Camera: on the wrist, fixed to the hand. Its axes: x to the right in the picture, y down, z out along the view.
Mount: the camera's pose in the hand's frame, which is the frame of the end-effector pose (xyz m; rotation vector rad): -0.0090 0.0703 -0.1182 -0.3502 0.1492 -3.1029
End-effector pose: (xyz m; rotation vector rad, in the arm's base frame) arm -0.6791 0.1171 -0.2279 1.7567 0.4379 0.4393
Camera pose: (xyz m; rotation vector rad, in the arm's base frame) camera -0.7431 0.1955 -0.1344 -0.6939 2.0495 -1.4390
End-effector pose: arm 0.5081 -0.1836 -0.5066 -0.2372 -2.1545 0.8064
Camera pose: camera 0.5955 -0.0772 -0.5000 2.0341 -0.3012 -1.2879
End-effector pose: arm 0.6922 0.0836 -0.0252 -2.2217 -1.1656 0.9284
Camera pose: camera 0.8133 0.0282 0.0102 1.0056 -2.2461 -0.8445
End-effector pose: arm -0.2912 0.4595 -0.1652 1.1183 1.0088 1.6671
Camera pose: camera -0.4167 0.4120 -0.1339 -1.0671 0.8788 -0.7969
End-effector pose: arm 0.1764 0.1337 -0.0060 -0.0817 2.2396 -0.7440
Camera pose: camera 0.1133 0.2520 0.0261 2.3508 -0.0674 0.7395
